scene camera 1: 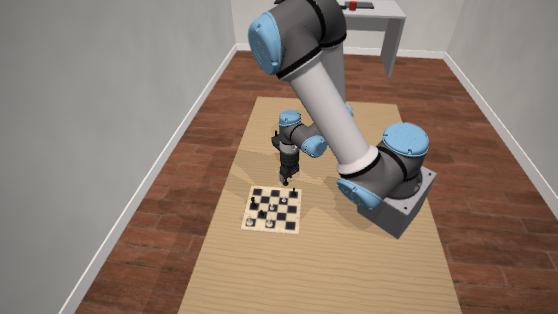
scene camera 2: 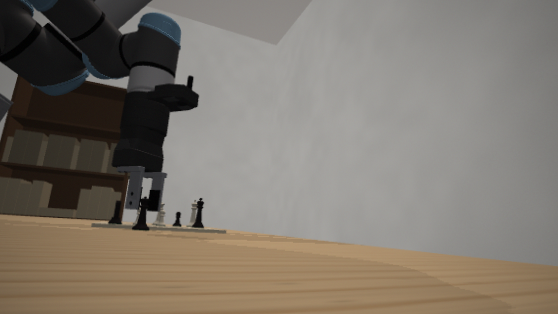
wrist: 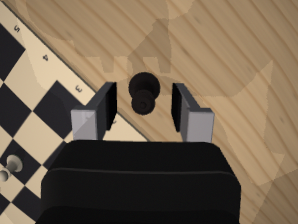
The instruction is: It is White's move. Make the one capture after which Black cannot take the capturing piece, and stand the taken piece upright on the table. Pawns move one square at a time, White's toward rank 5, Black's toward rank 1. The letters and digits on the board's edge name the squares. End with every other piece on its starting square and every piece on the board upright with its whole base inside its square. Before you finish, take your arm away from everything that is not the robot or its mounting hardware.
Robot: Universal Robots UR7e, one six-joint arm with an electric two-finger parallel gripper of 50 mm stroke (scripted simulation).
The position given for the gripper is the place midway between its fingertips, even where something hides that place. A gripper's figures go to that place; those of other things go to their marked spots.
Labels:
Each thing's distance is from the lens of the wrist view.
gripper [wrist: 144,97]: 0.17 m
chessboard [wrist: 46,88]: 0.21 m

